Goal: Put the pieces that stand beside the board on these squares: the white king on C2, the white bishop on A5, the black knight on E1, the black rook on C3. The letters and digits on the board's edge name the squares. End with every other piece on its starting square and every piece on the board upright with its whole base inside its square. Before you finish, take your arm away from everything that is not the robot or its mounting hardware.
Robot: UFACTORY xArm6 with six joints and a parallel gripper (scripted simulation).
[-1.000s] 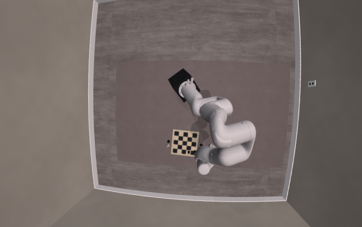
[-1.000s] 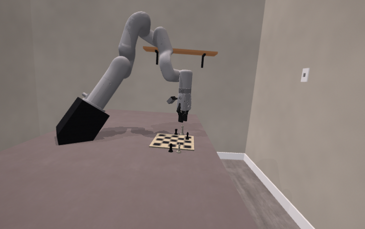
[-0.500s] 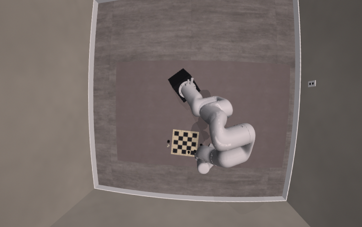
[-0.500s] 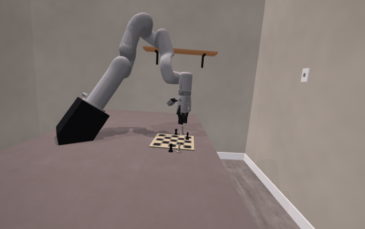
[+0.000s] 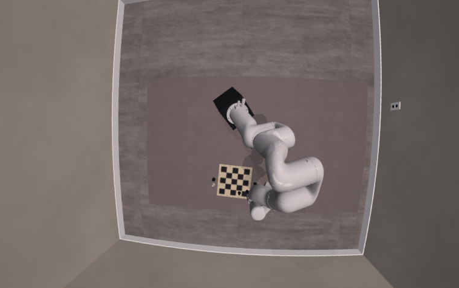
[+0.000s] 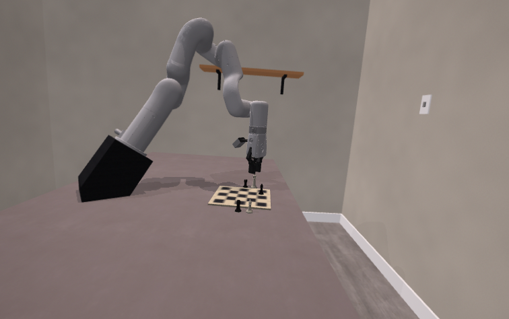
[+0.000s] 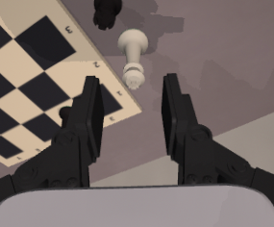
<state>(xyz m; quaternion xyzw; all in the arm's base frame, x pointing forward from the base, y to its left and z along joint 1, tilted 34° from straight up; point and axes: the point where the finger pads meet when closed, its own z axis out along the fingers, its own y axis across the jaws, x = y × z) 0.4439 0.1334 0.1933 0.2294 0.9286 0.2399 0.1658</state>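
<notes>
My gripper is now 60 mm above the white king. Also, from my hand: chessboard: 20 mm behind, 140 mm to the right, 90 mm below; black piece: 10 mm behind, 280 mm to the right, 70 mm below; white bishop: 30 mm ahead, 280 mm to the right, 70 mm below.
</notes>
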